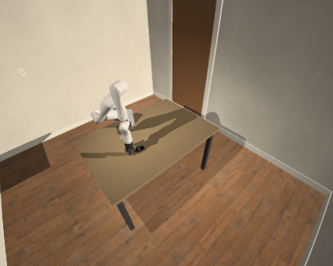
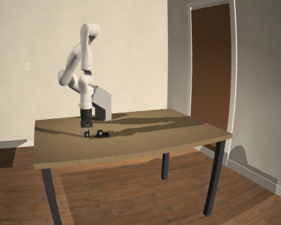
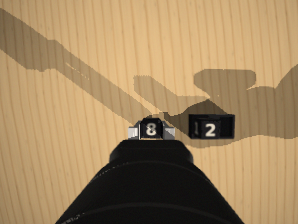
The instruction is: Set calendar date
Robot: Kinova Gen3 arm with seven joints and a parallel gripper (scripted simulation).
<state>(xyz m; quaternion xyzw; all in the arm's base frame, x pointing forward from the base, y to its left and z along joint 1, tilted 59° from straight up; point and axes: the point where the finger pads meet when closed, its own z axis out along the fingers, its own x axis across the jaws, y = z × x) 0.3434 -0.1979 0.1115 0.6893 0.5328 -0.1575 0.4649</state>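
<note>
Now: hand 1 cm above the dark cube. From my hand the other things lie so: dark tray: 10 cm to the left, 4 cm ahead, 2 cm below.
</note>
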